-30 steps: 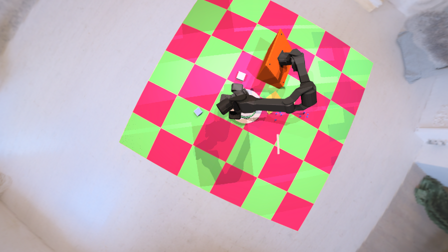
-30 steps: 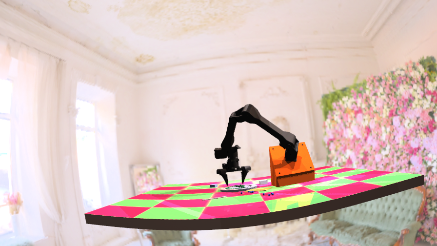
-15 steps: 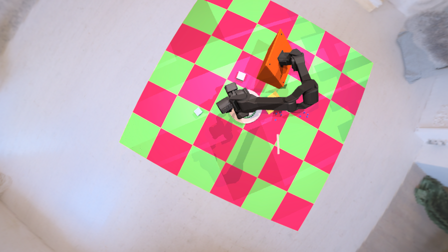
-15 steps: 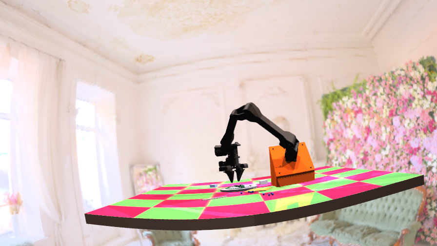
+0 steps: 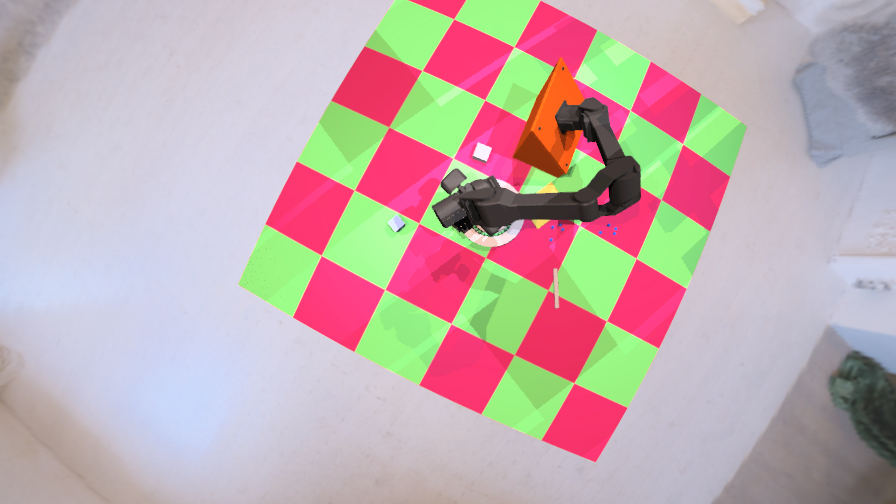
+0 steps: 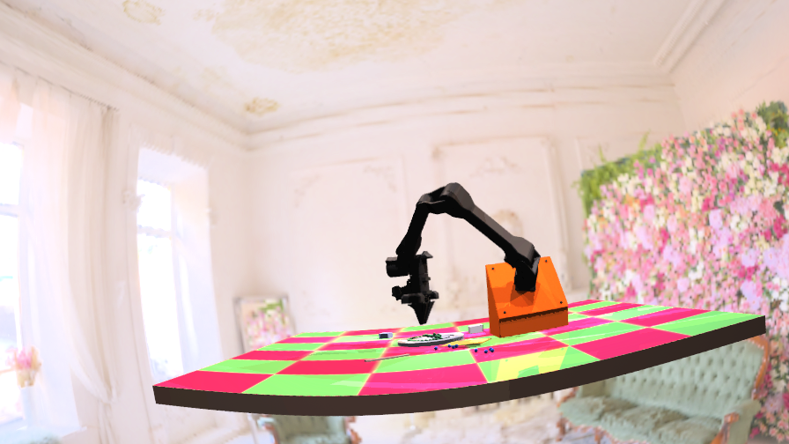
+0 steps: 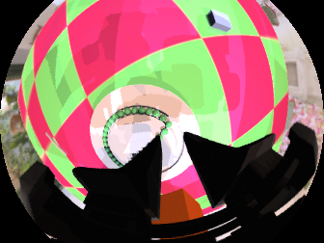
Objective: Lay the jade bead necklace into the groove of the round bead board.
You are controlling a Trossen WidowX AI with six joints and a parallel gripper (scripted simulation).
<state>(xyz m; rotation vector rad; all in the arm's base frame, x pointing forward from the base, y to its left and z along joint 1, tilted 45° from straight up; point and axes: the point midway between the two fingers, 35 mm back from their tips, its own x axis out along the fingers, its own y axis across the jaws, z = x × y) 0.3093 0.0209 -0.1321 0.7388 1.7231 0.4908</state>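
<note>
The round bead board lies 30 mm behind my gripper tip, 60 mm to the left of it and 40 mm below it. Round my gripper tip: pale blue cube: 150 mm ahead, 160 mm to the right, 40 mm below; white cube: 160 mm behind, 60 mm to the right, 40 mm below; yellow patch: 130 mm behind, 180 mm to the left, 50 mm below.
</note>
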